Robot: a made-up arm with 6 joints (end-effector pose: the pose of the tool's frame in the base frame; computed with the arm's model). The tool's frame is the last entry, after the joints.
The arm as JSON. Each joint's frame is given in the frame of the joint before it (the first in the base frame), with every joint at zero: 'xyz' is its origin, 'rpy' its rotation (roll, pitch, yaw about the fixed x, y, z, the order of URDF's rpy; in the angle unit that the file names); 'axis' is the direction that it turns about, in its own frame. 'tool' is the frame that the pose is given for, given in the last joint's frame.
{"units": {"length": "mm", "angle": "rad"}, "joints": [
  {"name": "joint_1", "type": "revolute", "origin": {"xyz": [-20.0, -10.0, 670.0], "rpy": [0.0, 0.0, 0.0]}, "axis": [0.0, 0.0, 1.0]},
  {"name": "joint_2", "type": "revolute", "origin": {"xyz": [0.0, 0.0, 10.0], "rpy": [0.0, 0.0, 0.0]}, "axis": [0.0, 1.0, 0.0]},
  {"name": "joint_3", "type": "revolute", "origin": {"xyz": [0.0, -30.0, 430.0], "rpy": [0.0, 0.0, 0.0]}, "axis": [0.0, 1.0, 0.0]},
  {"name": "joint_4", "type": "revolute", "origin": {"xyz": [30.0, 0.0, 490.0], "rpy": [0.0, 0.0, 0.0]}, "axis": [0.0, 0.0, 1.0]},
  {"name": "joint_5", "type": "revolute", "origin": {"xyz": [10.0, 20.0, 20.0], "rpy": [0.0, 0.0, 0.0]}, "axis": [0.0, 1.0, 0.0]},
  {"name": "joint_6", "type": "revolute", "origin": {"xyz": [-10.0, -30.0, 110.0], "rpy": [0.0, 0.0, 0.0]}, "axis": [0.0, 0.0, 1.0]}
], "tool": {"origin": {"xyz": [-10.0, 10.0, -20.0], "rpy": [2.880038, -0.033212, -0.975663]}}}
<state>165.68 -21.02 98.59 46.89 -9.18 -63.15</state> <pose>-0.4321 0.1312 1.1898 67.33 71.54 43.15</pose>
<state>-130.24 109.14 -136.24 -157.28 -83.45 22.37</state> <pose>-0.1913 -0.2216 1.0291 -133.28 -28.78 -42.11</pose>
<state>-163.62 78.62 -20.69 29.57 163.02 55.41</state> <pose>-0.8227 -0.2337 0.9194 -27.18 -46.14 34.28</pose>
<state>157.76 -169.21 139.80 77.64 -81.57 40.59</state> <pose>0.3071 -0.0222 0.7029 37.69 -78.10 20.83</pose>
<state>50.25 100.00 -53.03 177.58 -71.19 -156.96</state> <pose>0.5636 0.6637 0.8986 58.24 19.57 -81.70</pose>
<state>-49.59 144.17 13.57 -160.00 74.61 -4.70</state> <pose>0.2651 -0.4406 -0.1586 -97.52 -44.35 -19.76</pose>
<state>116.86 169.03 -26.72 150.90 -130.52 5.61</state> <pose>-0.1070 0.2744 -0.1294 106.35 -63.35 -124.67</pose>
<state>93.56 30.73 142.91 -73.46 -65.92 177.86</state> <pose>-0.0715 0.2777 0.5077 -69.85 70.83 -108.63</pose>
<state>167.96 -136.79 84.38 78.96 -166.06 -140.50</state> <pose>0.5834 -0.0901 0.6552 -30.12 68.17 -89.12</pose>
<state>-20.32 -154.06 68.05 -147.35 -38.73 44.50</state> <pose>-0.7152 0.2618 0.4120 10.75 135.11 -23.34</pose>
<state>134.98 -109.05 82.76 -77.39 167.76 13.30</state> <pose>0.4330 -0.3502 0.9393 4.88 41.78 -75.13</pose>
